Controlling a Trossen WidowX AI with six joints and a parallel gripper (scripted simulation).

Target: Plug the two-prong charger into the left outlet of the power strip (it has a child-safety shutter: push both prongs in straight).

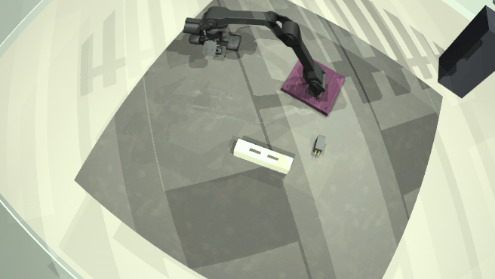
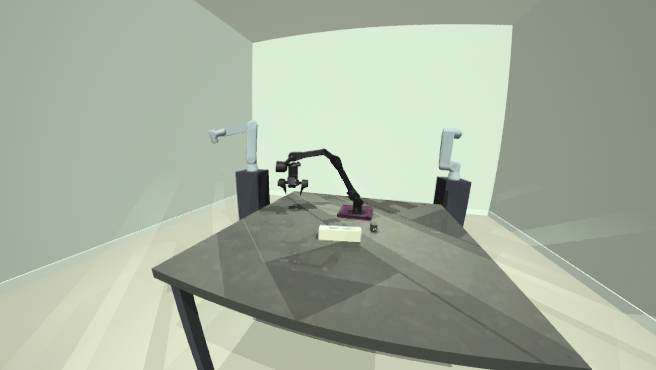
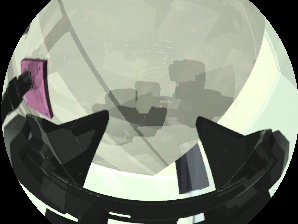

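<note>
Right now my gripper tip is 510 mm to the right of the dark charger, 170 mm short of it and 100 mm above it.
</note>
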